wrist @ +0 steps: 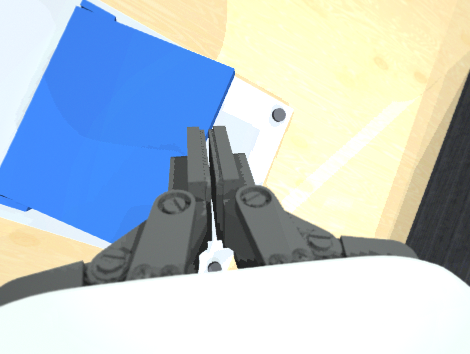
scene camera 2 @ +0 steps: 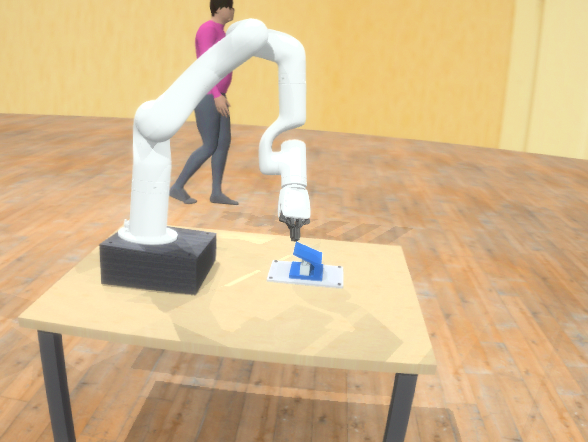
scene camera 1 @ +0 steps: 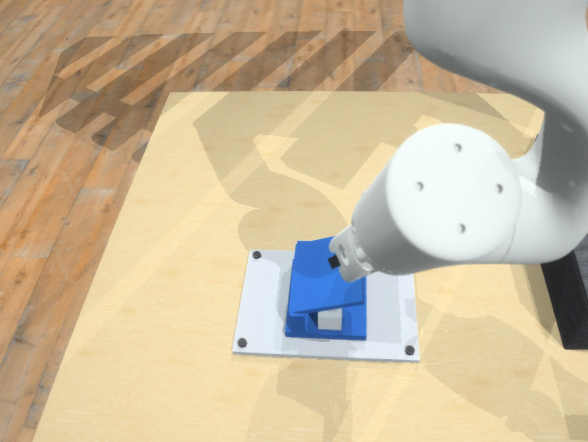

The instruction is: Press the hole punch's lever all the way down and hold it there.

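Observation:
The hole punch's blue lever (scene camera 1: 325,290) (scene camera 2: 308,253) (wrist: 125,100) is tilted, its raised end toward the robot's base. A gap shows between it and the blue punch base (scene camera 1: 355,327) in both scene views, with a light grey block (scene camera 1: 330,320) (scene camera 2: 304,269) under it. The punch sits on a white plate (scene camera 1: 260,300) (scene camera 2: 332,276) (wrist: 250,97). My gripper (scene camera 2: 295,239) (wrist: 206,155) is shut and empty, pointing down at the lever's raised edge. The tips are just above that edge or on it; I cannot tell whether they touch. The arm hides them in scene camera 1.
The punch's plate, with dark round feet or screws at its corners, lies on the wooden table (scene camera 1: 150,325) (scene camera 2: 240,320). The arm's black base block (scene camera 1: 565,305) (scene camera 2: 150,270) (wrist: 445,185) stands on the table to one side. A person (scene camera 2: 212,40) is on the floor behind the table.

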